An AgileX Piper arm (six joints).
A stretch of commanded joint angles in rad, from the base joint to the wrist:
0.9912 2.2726 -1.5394 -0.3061 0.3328 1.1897
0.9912 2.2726 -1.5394 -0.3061 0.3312 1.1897
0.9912 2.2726 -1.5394 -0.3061 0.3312 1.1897
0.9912 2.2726 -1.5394 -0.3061 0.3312 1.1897
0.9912 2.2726 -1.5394 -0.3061 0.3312 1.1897
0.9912 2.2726 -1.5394 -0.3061 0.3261 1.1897
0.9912 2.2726 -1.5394 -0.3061 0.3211 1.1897
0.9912 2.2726 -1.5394 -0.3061 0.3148 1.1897
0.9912 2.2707 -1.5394 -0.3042 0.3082 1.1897
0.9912 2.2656 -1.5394 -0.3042 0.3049 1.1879
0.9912 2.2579 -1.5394 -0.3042 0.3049 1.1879
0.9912 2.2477 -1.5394 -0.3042 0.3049 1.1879
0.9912 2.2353 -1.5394 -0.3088 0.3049 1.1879
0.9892 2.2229 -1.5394 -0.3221 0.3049 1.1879
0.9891 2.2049 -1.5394 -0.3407 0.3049 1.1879
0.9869 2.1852 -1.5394 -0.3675 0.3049 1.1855
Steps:
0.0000 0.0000 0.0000 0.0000 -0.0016 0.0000
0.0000 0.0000 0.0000 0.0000 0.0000 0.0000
0.0000 0.0000 0.0000 0.0000 0.0000 0.0000
0.0000 0.0000 0.0000 0.0000 0.0000 0.0000
0.0000 0.0000 0.0000 0.0000 -0.0051 0.0000
0.0000 0.0000 0.0000 0.0000 -0.0050 0.0000
0.0000 0.0000 0.0000 0.0000 -0.0063 0.0000
0.0000 -0.0019 0.0000 0.0019 -0.0066 0.0000
0.0000 -0.0051 0.0000 0.0000 -0.0033 -0.0018
0.0000 -0.0077 0.0000 0.0000 0.0000 0.0000
0.0000 -0.0102 0.0000 0.0000 0.0000 0.0000
0.0000 -0.0124 0.0000 -0.0046 0.0000 0.0000
-0.0020 -0.0124 0.0000 -0.0133 0.0000 0.0000
-0.0001 -0.0180 0.0000 -0.0186 0.0000 0.0000
-0.0022 -0.0197 0.0000 -0.0268 0.0000 -0.0024

